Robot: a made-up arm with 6 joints. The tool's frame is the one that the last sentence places.
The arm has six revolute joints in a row. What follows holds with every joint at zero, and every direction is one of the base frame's.
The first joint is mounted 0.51 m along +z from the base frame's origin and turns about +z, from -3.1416 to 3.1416 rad.
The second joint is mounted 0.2 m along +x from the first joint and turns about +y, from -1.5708 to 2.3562 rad.
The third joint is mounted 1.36 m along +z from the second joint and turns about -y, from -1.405 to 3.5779 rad.
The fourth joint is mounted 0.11 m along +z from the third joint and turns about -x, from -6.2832 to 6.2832 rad.
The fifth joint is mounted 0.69 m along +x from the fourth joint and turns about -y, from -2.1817 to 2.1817 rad.
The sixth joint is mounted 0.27 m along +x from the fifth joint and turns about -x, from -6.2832 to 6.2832 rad.
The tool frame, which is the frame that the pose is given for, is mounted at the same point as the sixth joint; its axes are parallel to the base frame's.
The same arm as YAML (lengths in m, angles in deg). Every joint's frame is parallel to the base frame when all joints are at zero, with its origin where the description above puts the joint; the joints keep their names.
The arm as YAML. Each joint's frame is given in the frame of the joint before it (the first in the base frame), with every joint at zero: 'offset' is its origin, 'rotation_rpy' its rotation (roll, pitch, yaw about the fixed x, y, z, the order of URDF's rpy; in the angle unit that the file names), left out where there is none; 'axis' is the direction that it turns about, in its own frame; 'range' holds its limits. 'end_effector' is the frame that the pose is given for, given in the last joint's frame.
length_unit: m
angle_unit: deg
chain:
  - id: joint 1
    offset: [0.0, 0.0, 0.51]
    axis: "+z"
    range: [-180.0, 180.0]
  - id: joint 2
    offset: [0.2, 0.0, 0.0]
    axis: "+y"
    range: [-90.0, 135.0]
  - id: joint 3
    offset: [0.0, 0.0, 1.36]
    axis: "-y"
    range: [-80.5, 205.0]
  - id: joint 4
    offset: [0.0, 0.0, 0.11]
    axis: "-x"
    range: [-360.0, 360.0]
  - id: joint 5
    offset: [0.69, 0.0, 0.0]
    axis: "-y"
    range: [-125.0, 125.0]
  - id: joint 6
    offset: [0.27, 0.0, 0.0]
    axis: "-x"
    range: [-360.0, 360.0]
end_effector:
  offset: [0.0, 0.0, 0.0]

